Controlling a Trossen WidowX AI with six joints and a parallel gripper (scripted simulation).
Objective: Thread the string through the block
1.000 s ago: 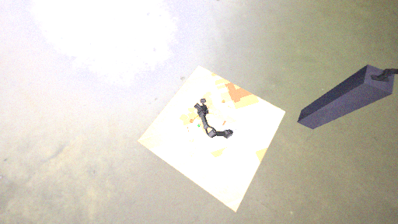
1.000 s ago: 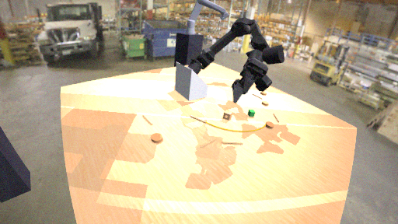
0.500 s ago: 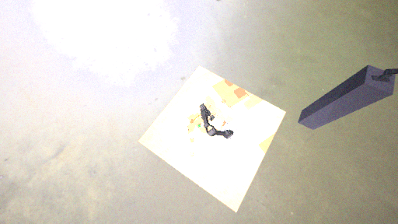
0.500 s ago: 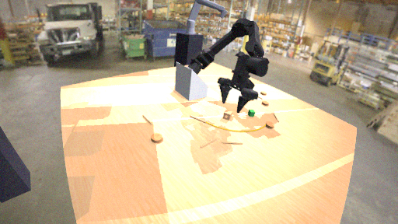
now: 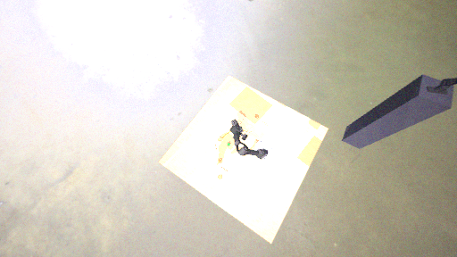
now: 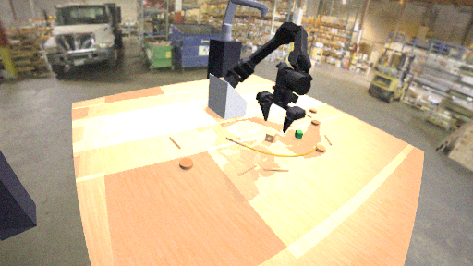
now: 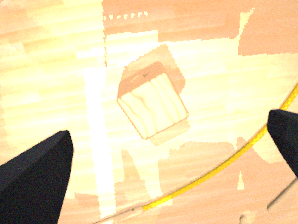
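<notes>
Now: gripper tip 4 cm above the wooden block and 1 cm past it. Also, from my gripper tip: green object 12 cm to the left, 5 cm below, 5 cm ahead; then thin wooden stick 11 cm to the right, 6 cm below, 6 cm behind; then round wooden button 16 cm ahead, 11 cm to the left, 5 cm below.
</notes>
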